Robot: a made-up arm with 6 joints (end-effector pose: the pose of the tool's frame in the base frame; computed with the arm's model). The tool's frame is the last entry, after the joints. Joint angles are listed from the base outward.
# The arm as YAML. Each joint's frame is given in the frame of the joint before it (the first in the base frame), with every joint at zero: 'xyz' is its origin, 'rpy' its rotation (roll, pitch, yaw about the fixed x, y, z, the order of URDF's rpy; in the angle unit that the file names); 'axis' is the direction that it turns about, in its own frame. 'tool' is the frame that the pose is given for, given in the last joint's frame.
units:
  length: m
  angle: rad
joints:
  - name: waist
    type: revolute
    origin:
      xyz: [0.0, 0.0, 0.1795]
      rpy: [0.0, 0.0, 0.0]
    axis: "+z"
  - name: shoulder
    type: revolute
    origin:
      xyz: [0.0, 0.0, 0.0]
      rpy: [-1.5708, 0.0, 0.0]
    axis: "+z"
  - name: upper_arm
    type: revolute
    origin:
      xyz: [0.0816, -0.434, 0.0]
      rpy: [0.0, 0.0, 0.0]
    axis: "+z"
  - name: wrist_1
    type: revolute
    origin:
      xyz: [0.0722, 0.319, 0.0]
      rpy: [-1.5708, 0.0, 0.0]
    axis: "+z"
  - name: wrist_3
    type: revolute
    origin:
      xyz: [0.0, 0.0, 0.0]
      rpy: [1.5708, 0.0, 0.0]
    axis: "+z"
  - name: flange
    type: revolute
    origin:
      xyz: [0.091, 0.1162, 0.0]
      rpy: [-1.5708, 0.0, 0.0]
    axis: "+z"
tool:
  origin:
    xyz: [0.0, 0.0, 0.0]
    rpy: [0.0, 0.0, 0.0]
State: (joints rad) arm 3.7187 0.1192 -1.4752 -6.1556 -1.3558 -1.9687
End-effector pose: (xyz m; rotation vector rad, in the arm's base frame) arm -0.3655 -0.2178 0.7458 0.4039 -0.2698 -1.3666
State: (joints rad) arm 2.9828 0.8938 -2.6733 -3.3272 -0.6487 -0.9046
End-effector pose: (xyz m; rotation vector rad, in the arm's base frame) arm -0.7388 0.1450 0.3951 -2.0021 -0.8734 1.0794
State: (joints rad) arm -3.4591 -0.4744 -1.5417 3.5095 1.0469 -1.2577
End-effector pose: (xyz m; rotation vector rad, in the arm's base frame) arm -0.2147 0.0914 0.9108 -0.2462 0.2897 1.7214
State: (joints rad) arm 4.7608 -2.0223 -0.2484 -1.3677 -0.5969 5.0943
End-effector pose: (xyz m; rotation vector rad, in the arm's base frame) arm 0.1272 0.2189 0.3749 0.3678 0.8418 -0.6200
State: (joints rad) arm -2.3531 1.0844 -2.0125 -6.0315 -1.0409 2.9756
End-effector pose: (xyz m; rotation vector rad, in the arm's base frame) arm -0.5824 -0.5343 0.3021 1.4870 0.3841 -2.1519
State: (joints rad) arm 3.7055 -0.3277 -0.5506 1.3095 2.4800 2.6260
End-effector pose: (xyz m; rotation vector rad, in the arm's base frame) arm -0.0765 -0.2121 0.4629 1.0232 0.7916 1.3585
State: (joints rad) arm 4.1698 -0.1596 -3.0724 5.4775 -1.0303 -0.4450
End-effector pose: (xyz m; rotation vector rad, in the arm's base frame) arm 0.1878 0.1069 0.9048 -0.4153 1.0153 -0.2335
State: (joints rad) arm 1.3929 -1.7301 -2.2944 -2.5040 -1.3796 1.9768
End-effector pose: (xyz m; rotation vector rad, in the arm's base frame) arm -0.1858 -0.5912 0.3768 0.5603 -0.8364 -2.4648
